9 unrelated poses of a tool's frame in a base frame.
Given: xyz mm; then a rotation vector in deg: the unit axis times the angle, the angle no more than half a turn.
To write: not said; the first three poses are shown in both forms.
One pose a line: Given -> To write
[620, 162, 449, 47.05, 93.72, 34.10] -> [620, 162, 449, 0.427, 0.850, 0.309, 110.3]
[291, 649, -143, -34.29, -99.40, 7.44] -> [291, 649, -143, -0.325, -0.943, 0.071, 105.4]
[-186, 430, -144, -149.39, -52.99, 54.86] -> [-186, 430, -144, -0.891, -0.316, 0.327, 167.7]
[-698, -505, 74, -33.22, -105.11, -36.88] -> [-698, -505, 74, -0.286, -0.904, -0.317, 116.2]
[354, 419, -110, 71.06, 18.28, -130.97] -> [354, 419, -110, 0.473, 0.122, -0.872, 150.1]
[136, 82, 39, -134.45, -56.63, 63.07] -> [136, 82, 39, -0.846, -0.356, 0.397, 158.9]
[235, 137, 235, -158.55, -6.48, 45.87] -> [235, 137, 235, -0.960, -0.039, 0.278, 165.2]
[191, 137, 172, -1.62, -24.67, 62.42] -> [191, 137, 172, -0.024, -0.367, 0.930, 67.1]
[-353, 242, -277, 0.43, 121.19, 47.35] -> [-353, 242, -277, 0.003, 0.931, 0.364, 130.1]
